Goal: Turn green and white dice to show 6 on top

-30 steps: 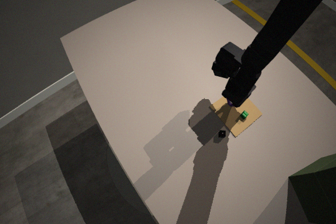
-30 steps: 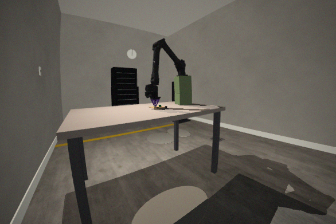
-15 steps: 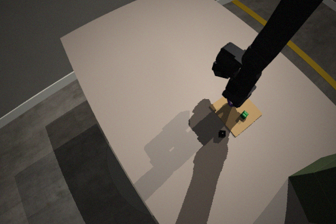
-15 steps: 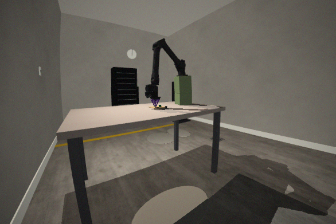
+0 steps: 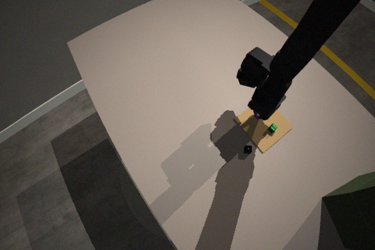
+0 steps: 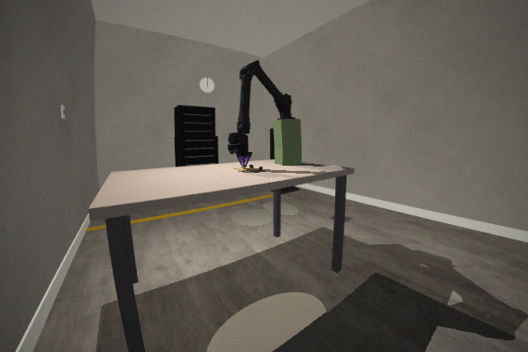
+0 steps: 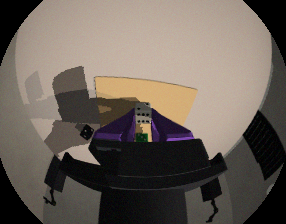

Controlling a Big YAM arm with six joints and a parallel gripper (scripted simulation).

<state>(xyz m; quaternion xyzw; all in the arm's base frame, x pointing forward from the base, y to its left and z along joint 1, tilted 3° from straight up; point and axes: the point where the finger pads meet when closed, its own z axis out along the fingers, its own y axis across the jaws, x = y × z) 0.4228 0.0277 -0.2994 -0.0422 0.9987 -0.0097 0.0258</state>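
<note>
The white die is right at my hand. From my hand the other things lie so: black die 100 mm to the left, 60 mm behind, 10 mm below; tan mat 30 mm behind, 20 mm below; green die 60 mm behind, 10 mm below.
</note>
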